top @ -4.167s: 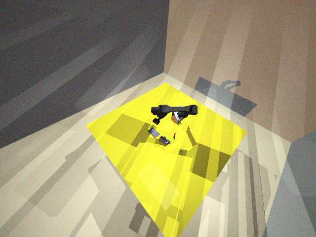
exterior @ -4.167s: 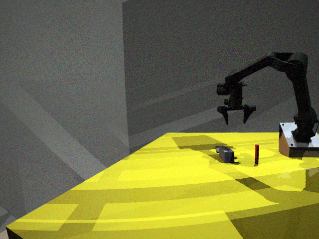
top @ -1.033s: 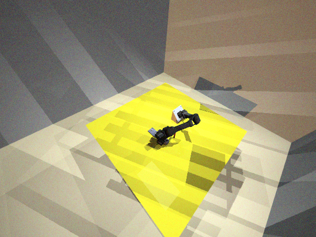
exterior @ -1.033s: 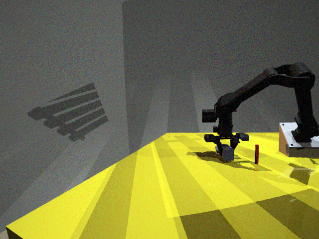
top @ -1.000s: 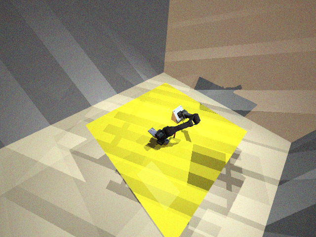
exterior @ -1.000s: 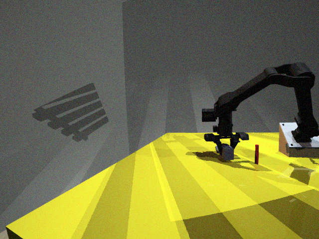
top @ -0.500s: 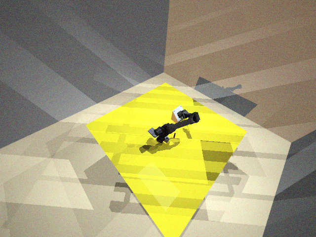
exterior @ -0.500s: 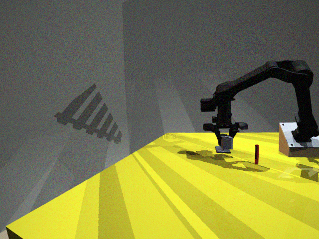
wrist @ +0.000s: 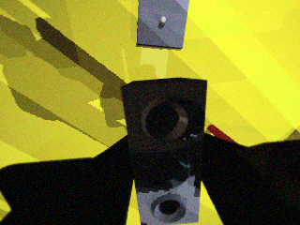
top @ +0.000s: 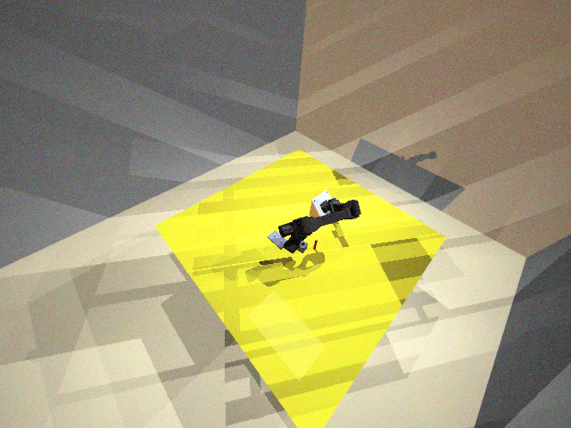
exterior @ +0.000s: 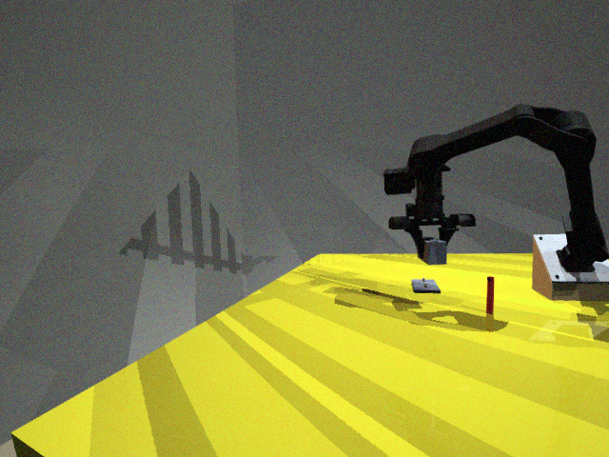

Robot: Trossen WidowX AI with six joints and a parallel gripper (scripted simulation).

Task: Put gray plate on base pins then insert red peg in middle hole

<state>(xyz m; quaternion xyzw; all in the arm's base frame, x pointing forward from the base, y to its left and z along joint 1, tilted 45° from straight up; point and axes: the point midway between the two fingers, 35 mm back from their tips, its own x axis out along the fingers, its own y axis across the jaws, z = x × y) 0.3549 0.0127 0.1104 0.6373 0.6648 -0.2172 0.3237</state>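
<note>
My gripper tip is 15 cm to the left of the gray base and 11 cm above it. The rest, counted from my gripper tip: red peg (12 cm behind, 4 cm to the left, 8 cm below); then gray plate (3 cm above).
</note>
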